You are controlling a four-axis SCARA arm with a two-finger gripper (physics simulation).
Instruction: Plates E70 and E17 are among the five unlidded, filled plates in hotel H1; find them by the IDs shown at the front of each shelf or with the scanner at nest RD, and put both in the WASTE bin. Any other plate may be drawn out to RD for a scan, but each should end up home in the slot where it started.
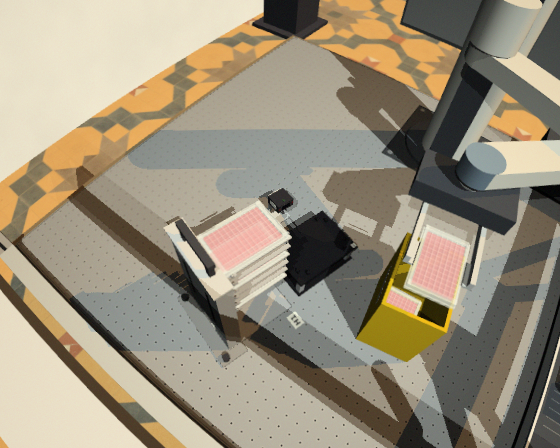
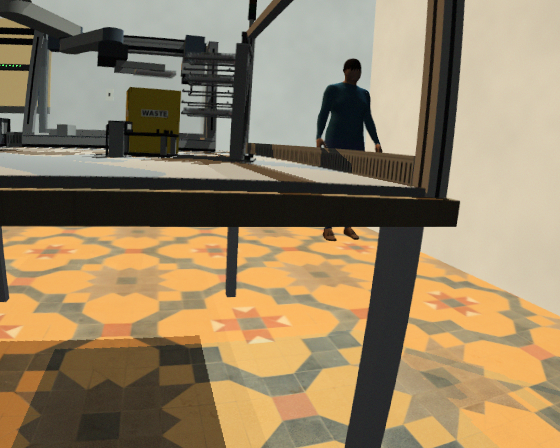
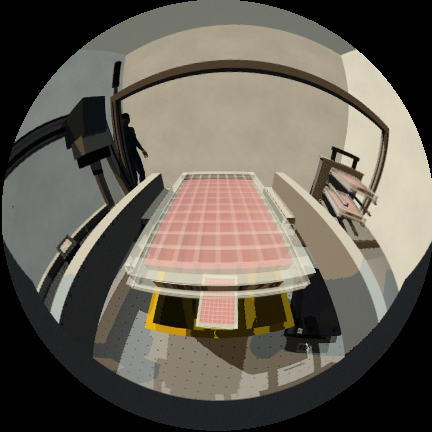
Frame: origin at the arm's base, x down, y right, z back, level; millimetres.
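Where they show: gripper, fingertip midpoint: (image 1: 438, 273) (image 2: 161, 70) (image 3: 217, 180); arm's base, origin of the base link: (image 1: 442, 151).
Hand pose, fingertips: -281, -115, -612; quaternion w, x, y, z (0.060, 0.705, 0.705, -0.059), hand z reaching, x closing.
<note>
Things, the pixels of their top centre, and the offset from my fingertips, as dx, dy, dz. "spot": a spot on its surface instead.
- yellow WASTE bin, middle of its top: (image 3: 218, 252) (image 1: 426, 279) (image 2: 153, 91) +69, +5, +24
- pink plate, middle of its top: (image 1: 395, 315) (image 3: 218, 298) +248, +4, +24
- filled plate, middle of its top: (image 1: 242, 235) (image 2: 213, 56) (image 3: 353, 178) +1, +286, -133
- black nest RD, middle of its top: (image 1: 313, 243) (image 3: 327, 297) (image 2: 144, 129) +199, +237, +37
- small black scanner, middle of its top: (image 1: 280, 196) (image 2: 120, 121) +185, +364, +87
- top handle, surface spot: (image 1: 195, 245) spot: -54, +304, -211
My gripper (image 1: 437, 272) (image 3: 217, 180) is shut on an unlidded, pink-filled plate (image 1: 440, 260) (image 3: 218, 230) and holds it level over the WASTE bin; its front ID is not readable. The yellow WASTE bin (image 1: 400, 335) (image 2: 167, 132) (image 3: 172, 329) stands open below. Another pink plate (image 1: 403, 300) (image 3: 217, 311) shows inside the bin, partly hidden by the held plate. Hotel H1 (image 2: 240, 100) stands apart from the gripper; its top shelf bears a filled plate (image 1: 245, 237), with several shelf levels below. Their contents and IDs cannot be read.
The black nest RD (image 1: 320, 250) (image 3: 320, 310) lies between hotel and bin and bears no plate. A small black scanner (image 1: 281, 200) stands beside it. The hotel has a top handle (image 1: 195, 245). A person (image 2: 347, 115) (image 3: 131, 147) stands beyond the table.
</note>
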